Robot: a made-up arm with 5 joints. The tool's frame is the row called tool. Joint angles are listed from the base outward. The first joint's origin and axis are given. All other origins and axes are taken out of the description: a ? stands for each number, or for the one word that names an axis. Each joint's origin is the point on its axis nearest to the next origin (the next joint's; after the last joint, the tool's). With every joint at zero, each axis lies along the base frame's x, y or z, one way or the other. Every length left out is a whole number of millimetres.
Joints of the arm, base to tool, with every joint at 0 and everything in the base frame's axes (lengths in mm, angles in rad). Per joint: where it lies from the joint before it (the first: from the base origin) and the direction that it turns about. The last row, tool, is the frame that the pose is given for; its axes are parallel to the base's.
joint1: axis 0 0 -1 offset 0 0 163
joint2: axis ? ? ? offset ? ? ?
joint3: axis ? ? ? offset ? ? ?
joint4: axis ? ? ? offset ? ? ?
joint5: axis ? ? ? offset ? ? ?
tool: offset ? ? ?
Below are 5 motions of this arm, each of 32 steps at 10 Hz.
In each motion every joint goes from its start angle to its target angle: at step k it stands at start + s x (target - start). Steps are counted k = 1, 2, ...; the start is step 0. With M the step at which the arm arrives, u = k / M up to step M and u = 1 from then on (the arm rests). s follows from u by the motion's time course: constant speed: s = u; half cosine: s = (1 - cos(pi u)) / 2; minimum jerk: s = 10 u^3 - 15 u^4 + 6 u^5.
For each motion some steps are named. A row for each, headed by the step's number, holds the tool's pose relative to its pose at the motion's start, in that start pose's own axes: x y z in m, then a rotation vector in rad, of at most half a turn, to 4 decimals.
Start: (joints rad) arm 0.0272 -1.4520 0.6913 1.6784 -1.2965
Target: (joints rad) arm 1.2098 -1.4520 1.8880 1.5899 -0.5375
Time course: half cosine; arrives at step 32
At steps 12, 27, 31, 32:
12: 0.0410 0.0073 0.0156 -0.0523 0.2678 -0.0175
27: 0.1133 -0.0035 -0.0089 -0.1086 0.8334 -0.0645
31: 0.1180 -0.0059 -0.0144 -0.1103 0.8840 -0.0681
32: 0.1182 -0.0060 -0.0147 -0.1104 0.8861 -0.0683

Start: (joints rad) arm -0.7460 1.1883 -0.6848 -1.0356 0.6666
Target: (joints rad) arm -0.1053 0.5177 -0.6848 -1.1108 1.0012
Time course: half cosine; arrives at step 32
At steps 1, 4, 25, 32:
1: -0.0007 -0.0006 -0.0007 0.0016 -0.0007 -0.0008
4: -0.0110 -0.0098 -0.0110 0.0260 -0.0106 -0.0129
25: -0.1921 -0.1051 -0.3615 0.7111 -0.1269 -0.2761
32: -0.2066 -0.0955 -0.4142 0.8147 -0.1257 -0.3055

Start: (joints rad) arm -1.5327 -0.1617 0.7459 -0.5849 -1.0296
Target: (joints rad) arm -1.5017 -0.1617 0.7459 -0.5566 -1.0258
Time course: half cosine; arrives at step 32
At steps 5, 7, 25, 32:
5: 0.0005 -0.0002 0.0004 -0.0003 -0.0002 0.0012
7: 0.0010 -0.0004 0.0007 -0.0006 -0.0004 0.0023
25: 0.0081 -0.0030 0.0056 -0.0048 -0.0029 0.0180
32: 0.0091 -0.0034 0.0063 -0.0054 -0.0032 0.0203

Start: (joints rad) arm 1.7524 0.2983 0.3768 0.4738 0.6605
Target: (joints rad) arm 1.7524 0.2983 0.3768 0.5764 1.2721
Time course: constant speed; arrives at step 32
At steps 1, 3, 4, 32:
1: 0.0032 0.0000 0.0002 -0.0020 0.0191 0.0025
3: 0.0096 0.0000 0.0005 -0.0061 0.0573 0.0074
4: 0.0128 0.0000 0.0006 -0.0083 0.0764 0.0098
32: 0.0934 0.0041 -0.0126 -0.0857 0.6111 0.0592

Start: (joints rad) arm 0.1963 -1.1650 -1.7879 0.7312 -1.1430
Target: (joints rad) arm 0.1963 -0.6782 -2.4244 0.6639 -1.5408
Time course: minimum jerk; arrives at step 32
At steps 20, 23, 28, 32:
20: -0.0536 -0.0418 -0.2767 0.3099 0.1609 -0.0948
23: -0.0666 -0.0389 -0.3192 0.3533 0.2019 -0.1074
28: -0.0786 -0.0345 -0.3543 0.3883 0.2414 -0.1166
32: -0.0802 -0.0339 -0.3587 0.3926 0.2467 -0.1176

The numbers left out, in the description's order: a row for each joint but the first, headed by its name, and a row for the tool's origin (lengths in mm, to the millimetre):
joint2: axis 1 0 0, xyz -31 -92 0
joint3: axis 0 -1 0, xyz 0 -163 96
joint4: axis 0 0 1, xyz 258 0 138
joint5: axis 0 1 0, xyz -100 -407 0
tool: xyz 30 0 115

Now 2 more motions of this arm.
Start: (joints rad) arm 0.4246 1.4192 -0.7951 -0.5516 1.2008
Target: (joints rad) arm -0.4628 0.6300 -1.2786 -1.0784 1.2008
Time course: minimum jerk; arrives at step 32
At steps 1, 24, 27, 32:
1: -0.0001 0.0000 0.0000 0.0001 0.0002 -0.0004
24: -0.2598 0.4418 0.0511 0.2382 0.2928 -1.5156
27: -0.2517 0.4940 0.0538 0.2382 0.2688 -1.6434
32: -0.2469 0.5149 0.0542 0.2373 0.2566 -1.6946

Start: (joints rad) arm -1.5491 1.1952 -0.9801 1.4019 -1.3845
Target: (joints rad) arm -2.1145 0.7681 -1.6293 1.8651 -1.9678
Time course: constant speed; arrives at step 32
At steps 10, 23, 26, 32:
10: -0.1730 -0.0416 -0.0555 0.0934 -0.0162 -0.3403
23: -0.4030 0.0325 -0.0573 0.0761 -0.0886 -0.8102
26: -0.4466 0.0686 -0.0469 0.0466 -0.1110 -0.9171
32: -0.5150 0.1573 -0.0171 -0.0428 -0.1595 -1.1225

